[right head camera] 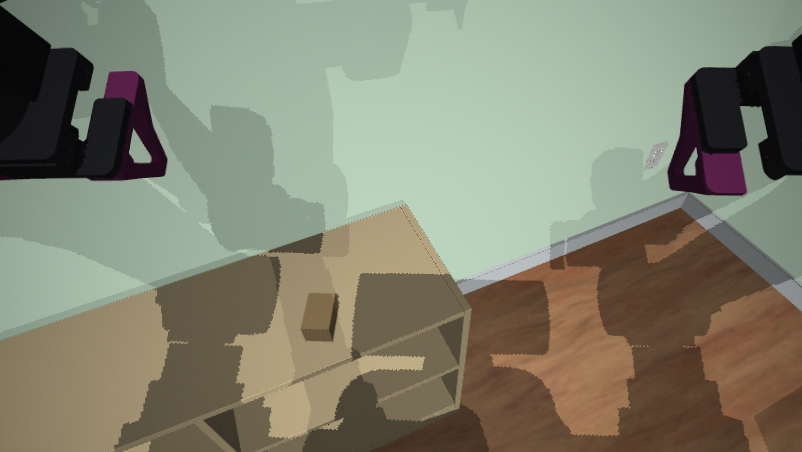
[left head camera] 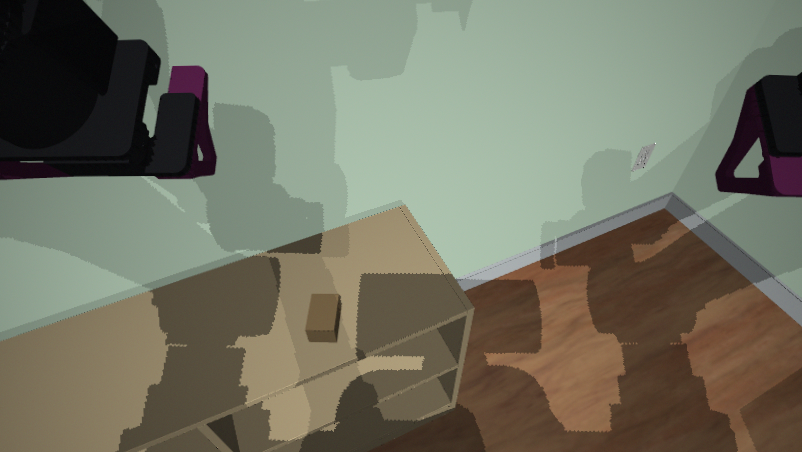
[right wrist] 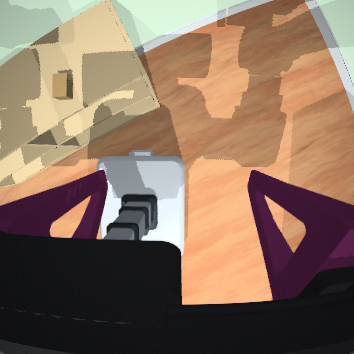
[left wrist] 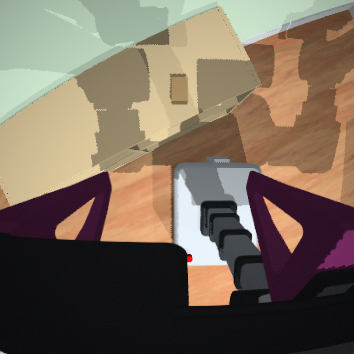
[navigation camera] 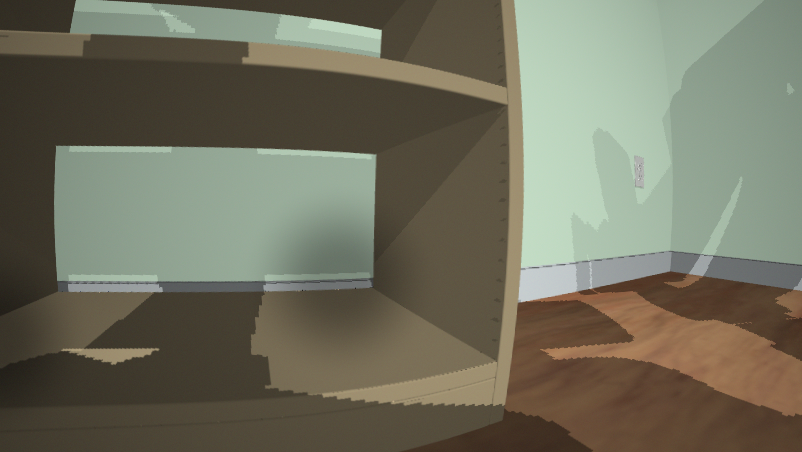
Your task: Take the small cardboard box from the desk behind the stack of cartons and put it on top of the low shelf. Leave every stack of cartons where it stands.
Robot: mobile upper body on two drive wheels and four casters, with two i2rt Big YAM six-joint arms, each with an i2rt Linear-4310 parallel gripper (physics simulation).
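Frame: origin at the left arm's base, x ahead, y left, z up, level; centimetres.
Seen in the pictures: left gripper, fingertip midpoint: (right head camera: pixel 106 168) (left head camera: pixel 150 166) (left wrist: pixel 178 178); right gripper, fingertip midpoint: (right head camera: pixel 741 180) (left head camera: pixel 783 183) (right wrist: pixel 177 177).
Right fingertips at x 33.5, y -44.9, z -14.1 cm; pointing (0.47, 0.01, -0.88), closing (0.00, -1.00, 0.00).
A point is followed by its place in that frame.
The small cardboard box (left head camera: pixel 322 313) @[x 60.4, y 0.3, z -75.0 cm] (right head camera: pixel 320 311) @[x 60.8, y -0.1, z -75.0 cm] (left wrist: pixel 179 89) @[x 60.5, y 0.3, z -75.0 cm] (right wrist: pixel 60 86) @[x 60.1, y -0.3, z -75.0 cm] sits upright on top of the low tan shelf (left head camera: pixel 56 387) @[x 44.4, y 54.4, z -79.9 cm] (right head camera: pixel 56 387) @[x 43.1, y 55.2, z -80.0 cm] (left wrist: pixel 40 130) @[x 47.4, y 59.1, z -80.0 cm] (right wrist: pixel 95 30) @[x 84.0, y -11.7, z -80.0 cm] (navigation camera: pixel 513 224) @[x 64.8, y -31.4, z -119.7 cm], back from its front edge and towards its right end. My left gripper (left wrist: pixel 178 178) @[x 34.3, y 0.2, z -13.4 cm] is open and empty, high above and well apart from the box. My right gripper (right wrist: pixel 177 177) @[x 33.5, y -44.9, z -14.1 cm] is open and empty, also raised and away from the shelf. In the head views the grippers are at the left and right edges, partly cut off. The desk and the carton stacks do not show.
A green wall (left head camera: pixel 477 112) @[x 112.1, y -35.3, z -59.6 cm] (right head camera: pixel 477 112) @[x 112.0, y -35.2, z -59.8 cm] runs behind the shelf and meets another wall at a corner on the right. Wooden floor (left head camera: pixel 584 393) @[x 71.1, y -76.2, z -141.0 cm] (navigation camera: pixel 617 393) @[x 69.0, y -49.1, z -141.0 cm] lies right of the shelf. My white base (left wrist: pixel 187 220) @[x -1.8, y -4.6, z -115.0 cm] (right wrist: pixel 170 215) @[x -2.5, y -40.8, z -115.0 cm] stands close in front of the shelf.
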